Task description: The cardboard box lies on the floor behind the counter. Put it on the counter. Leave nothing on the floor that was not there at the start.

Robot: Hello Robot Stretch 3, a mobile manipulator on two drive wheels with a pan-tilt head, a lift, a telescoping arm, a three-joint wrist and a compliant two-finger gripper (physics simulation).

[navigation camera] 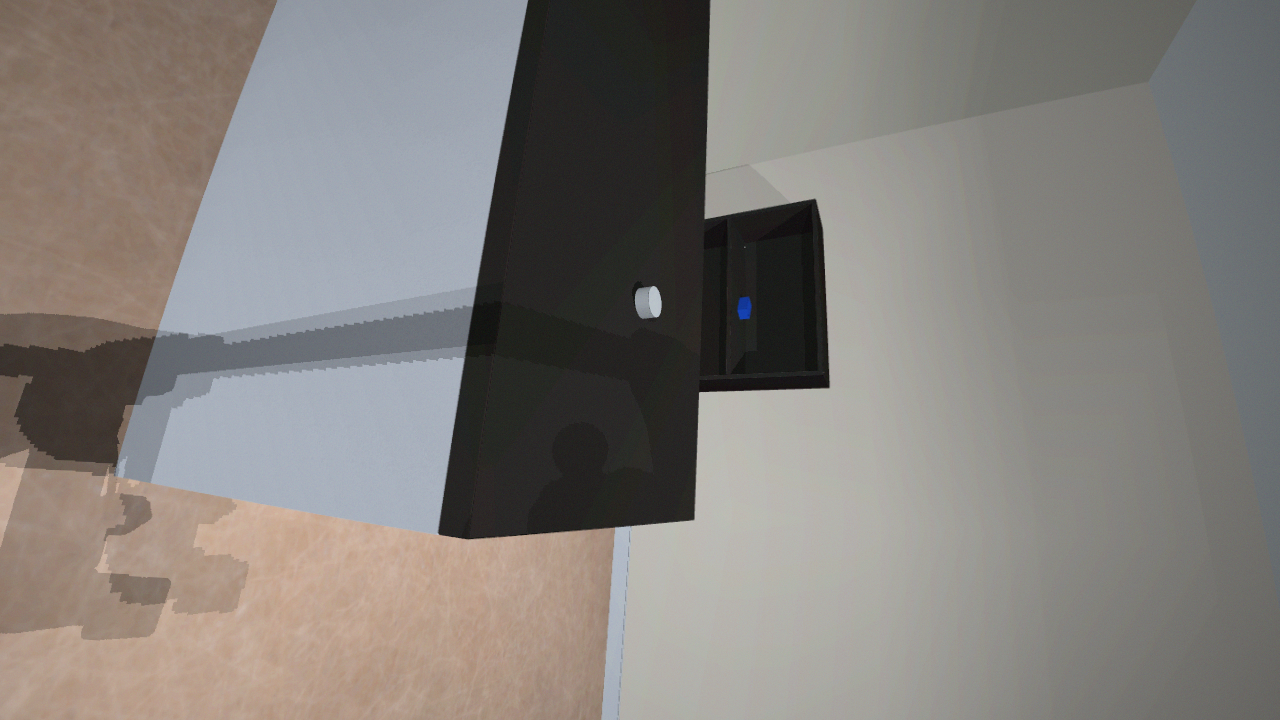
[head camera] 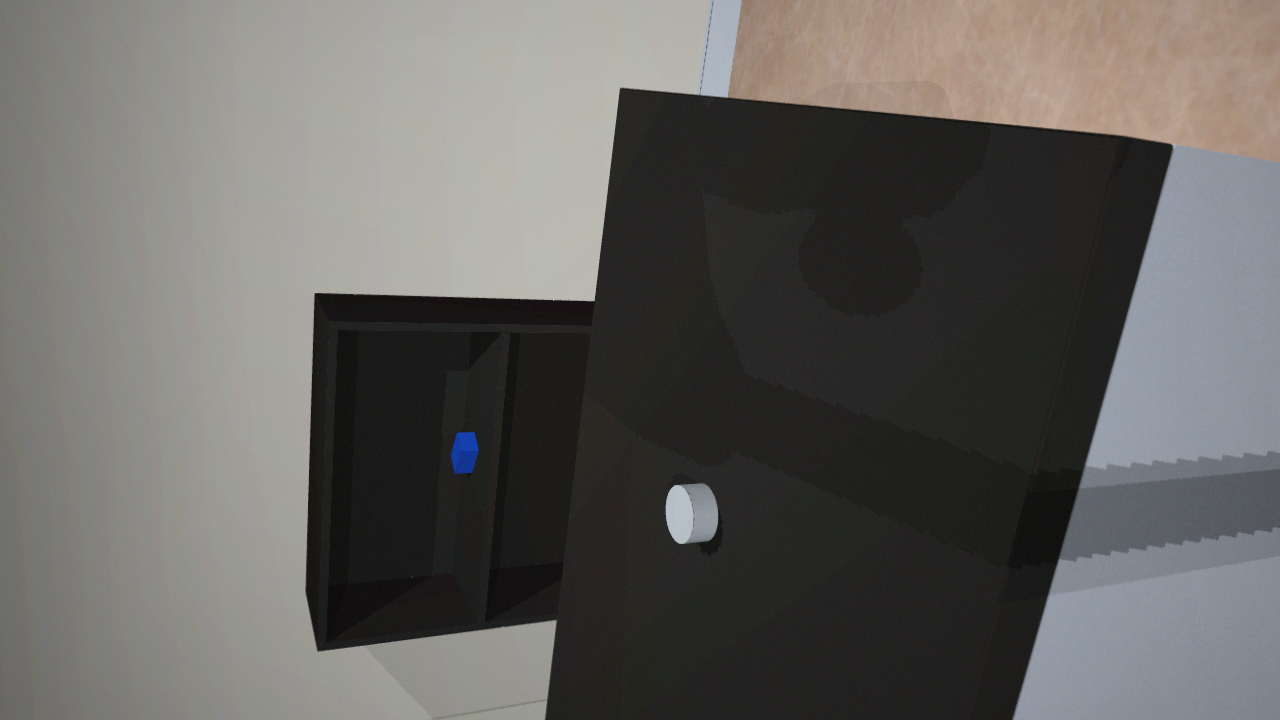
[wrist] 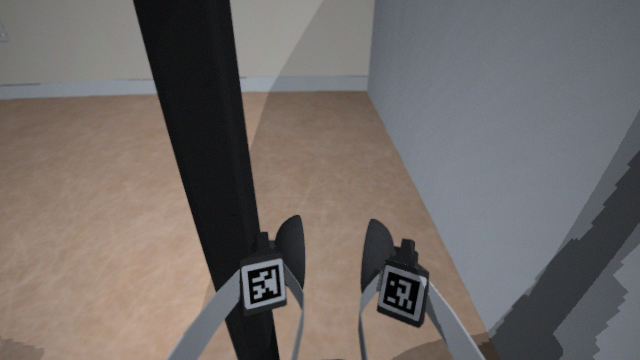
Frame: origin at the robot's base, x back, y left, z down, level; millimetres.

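Where they show: gripper, fingertip midpoint: [wrist: 334,242].
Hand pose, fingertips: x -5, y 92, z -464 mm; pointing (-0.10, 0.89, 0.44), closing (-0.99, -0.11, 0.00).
Note:
After its pixels a point has its place.
The counter [head camera: 805,402] @(x -551, y 195, z -910 mm) [navigation camera: 590,223] @(x -497, y 389, z -910 mm) has a dark top and pale grey-blue sides. One of its pale sides, or a similar grey wall face, also fills the right of the wrist view. A short white cylinder stands on the dark top. The cardboard box does not show in these views. My gripper [wrist: 334,242] @(x -5, y 92, z -465 mm) is open in the wrist view, with a gap between its two dark fingertips and brown floor seen through it. It is to the left of the grey face and apart from it.
The white cylinder [head camera: 691,513] @(x -644, y 324, z -934 mm) [navigation camera: 648,302] @(x -642, y 325, z -933 mm) is on the counter. A dark open shelf unit [head camera: 320,474] @(x -2047, y 878, z -1060 mm) [navigation camera: 820,295] @(x -2004, y 849, z -1060 mm) stands beyond the counter by the wall, with a blue block [head camera: 464,453] @(x -2111, y 870, z -711 mm) [navigation camera: 744,308] @(x -2109, y 866, z -710 mm) in it. A black post [wrist: 205,135] rises left of the gripper.

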